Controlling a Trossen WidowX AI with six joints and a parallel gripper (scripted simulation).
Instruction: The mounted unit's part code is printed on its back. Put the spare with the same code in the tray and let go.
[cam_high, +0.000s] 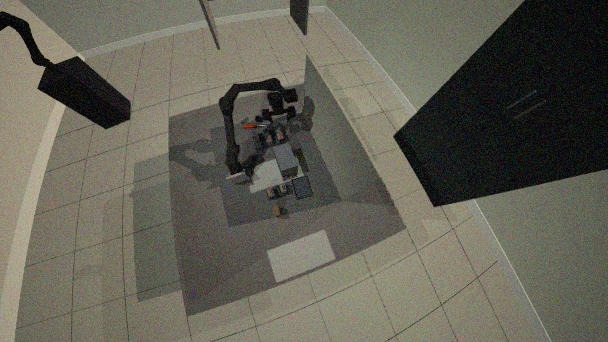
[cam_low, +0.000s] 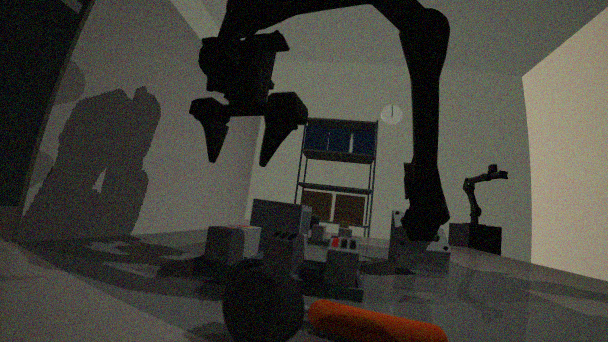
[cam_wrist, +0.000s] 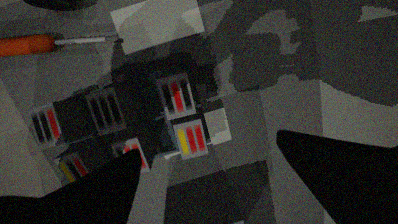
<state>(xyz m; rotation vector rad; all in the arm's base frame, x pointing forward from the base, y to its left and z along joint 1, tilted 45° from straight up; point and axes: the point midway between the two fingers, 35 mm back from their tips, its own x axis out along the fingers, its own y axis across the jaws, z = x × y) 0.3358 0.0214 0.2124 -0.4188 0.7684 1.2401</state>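
Now: the grey spare block 10 cm below my gripper tip, 2 cm to the left of it and 1 cm behind it. From my gripper tip the other things lie so: dark round object 18 cm to the left, 12 cm below, 10 cm behind; then tall grey panel 23 cm to the right, 18 cm ahead, 8 cm above; then gridded dark rack 13 cm below, 9 cm behind, 1 cm to the left.
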